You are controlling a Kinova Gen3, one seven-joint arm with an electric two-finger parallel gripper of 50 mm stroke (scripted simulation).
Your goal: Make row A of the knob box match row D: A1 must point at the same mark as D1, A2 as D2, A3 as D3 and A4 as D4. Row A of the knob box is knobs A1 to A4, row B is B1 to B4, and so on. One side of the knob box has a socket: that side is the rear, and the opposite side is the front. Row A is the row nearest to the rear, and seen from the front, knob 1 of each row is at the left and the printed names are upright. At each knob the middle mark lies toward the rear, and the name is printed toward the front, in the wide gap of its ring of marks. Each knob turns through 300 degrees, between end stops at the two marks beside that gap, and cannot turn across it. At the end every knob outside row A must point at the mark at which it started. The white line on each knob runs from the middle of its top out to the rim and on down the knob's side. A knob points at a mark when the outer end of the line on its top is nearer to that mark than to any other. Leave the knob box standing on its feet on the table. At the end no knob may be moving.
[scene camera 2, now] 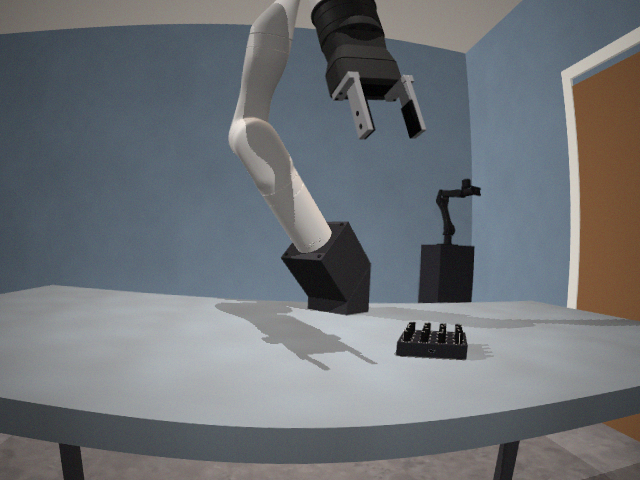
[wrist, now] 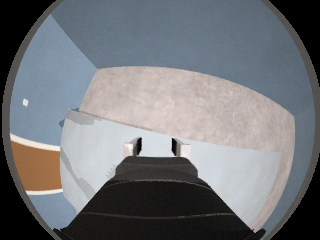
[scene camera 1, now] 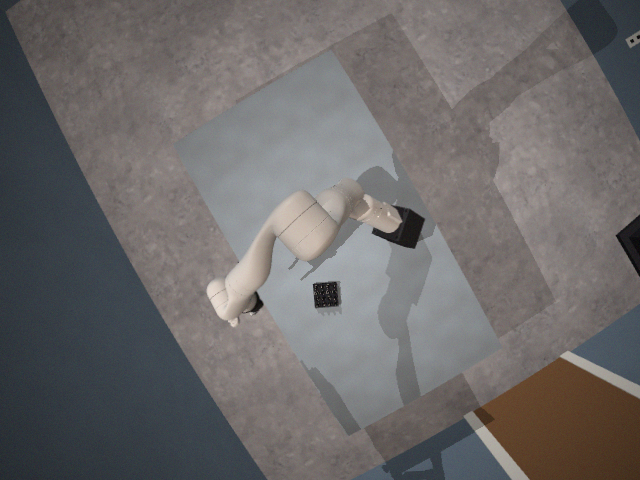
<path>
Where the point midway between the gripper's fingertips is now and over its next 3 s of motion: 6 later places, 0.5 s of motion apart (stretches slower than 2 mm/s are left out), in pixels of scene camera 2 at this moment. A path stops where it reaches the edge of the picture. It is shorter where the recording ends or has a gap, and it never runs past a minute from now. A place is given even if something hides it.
The gripper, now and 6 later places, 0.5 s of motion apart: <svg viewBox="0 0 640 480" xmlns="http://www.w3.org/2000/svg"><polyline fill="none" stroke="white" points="393,134 413,151 428,168 440,184 447,199 452,212 454,223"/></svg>
</path>
